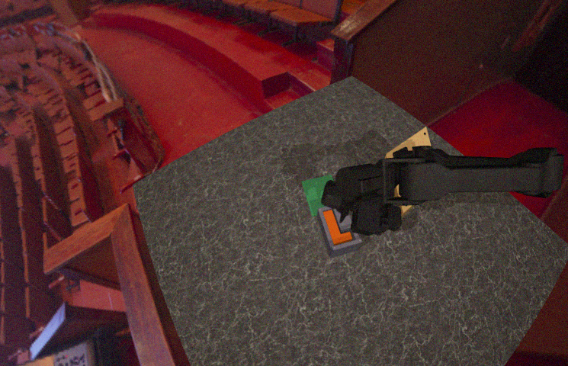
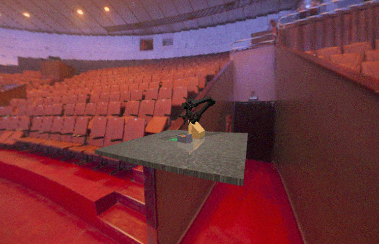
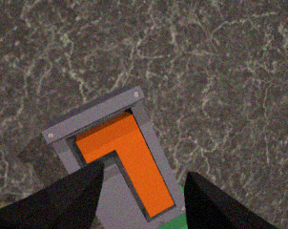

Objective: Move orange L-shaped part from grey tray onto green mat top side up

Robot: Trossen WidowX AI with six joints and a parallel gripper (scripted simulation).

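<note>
My gripper tip is now 140 mm above the orange L-shaped part, 30 mm to the left of it and 20 mm past it. From my gripper tip the other things lie so: green mat: 200 mm below, 190 mm to the right, 60 mm behind.
</note>
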